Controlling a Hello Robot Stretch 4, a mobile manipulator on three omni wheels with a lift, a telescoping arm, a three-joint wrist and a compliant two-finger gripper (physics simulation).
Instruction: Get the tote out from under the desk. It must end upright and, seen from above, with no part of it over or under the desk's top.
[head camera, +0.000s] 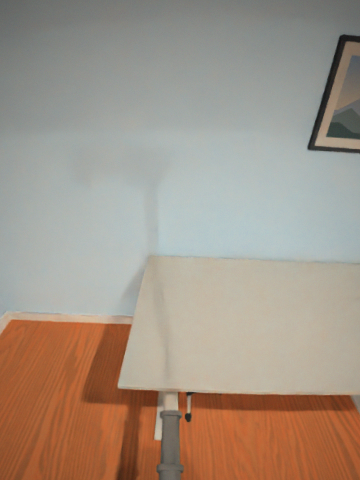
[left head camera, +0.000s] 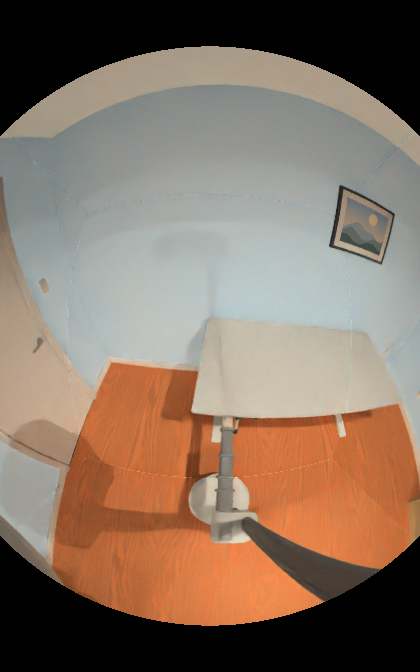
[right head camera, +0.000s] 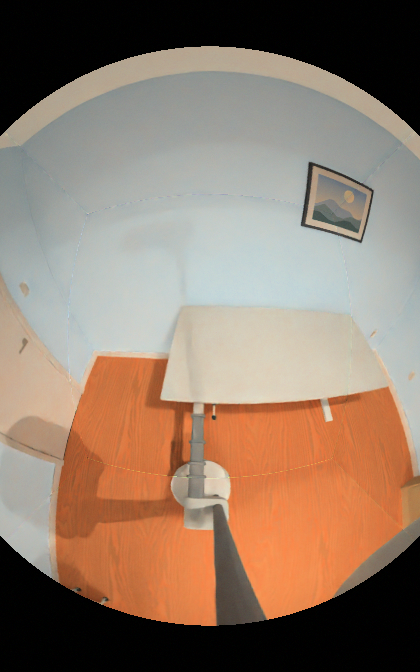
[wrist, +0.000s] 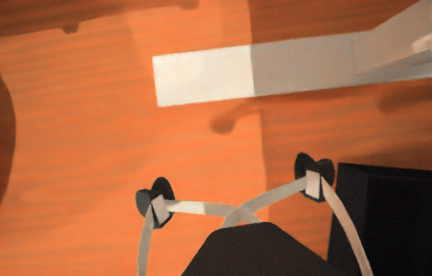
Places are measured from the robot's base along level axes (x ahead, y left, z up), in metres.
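Pixels of known places: gripper, between the fingertips: (head camera: 187, 404) (left head camera: 234, 424) (wrist: 233, 180).
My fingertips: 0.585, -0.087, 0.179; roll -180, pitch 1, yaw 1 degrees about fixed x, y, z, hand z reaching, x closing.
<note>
Behind a point stands the place of what it marks, as x, y, z.
The tote (wrist: 395, 220) {0.843, -0.239, -0.025} shows in part in the wrist view as a black, straight-walled box at the lower right, on the floor in the desk's shade. It does not show in the head views, where the desk's top (head camera: 250, 325) {0.707, -0.348, 0.692} (left head camera: 300, 372) {0.715, -0.444, 0.692} (right head camera: 280, 355) {0.720, -0.492, 0.692} hides the space below. My gripper (wrist: 233, 180) {0.585, -0.087, 0.179} is open with bare floor between its fingertips. Its right fingertip is close beside the tote's near left corner in the wrist view; whether they touch I cannot tell. In the head camera view, a dark fingertip pokes out past the desk's front edge; the rest of the gripper is hidden.
A white desk foot (wrist: 205, 75) lies across the upper part of the wrist view, with the desk leg rising at its right. The other desk foot (left head camera: 341, 426) (right head camera: 326, 410) stands farther right. My arm (head camera: 171, 440) {0.330, -0.004, 0.593} (left head camera: 226, 450) {0.286, 0.000, 0.593} (right head camera: 197, 437) {0.282, -0.004, 0.594} reaches from the base (left head camera: 197, 500) {-0.016, 0.139, 0.187} (right head camera: 217, 480) {0.043, -0.113, 0.187} to the desk's left front.
</note>
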